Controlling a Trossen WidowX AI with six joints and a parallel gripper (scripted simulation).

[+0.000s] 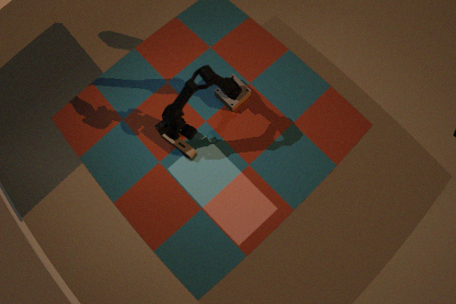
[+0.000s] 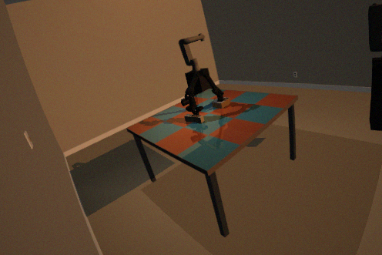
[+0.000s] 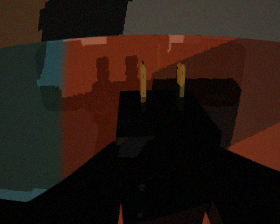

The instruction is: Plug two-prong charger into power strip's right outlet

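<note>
Right now the two-prong charger is 2 cm ahead of my gripper tip and 1 cm above it.
</note>
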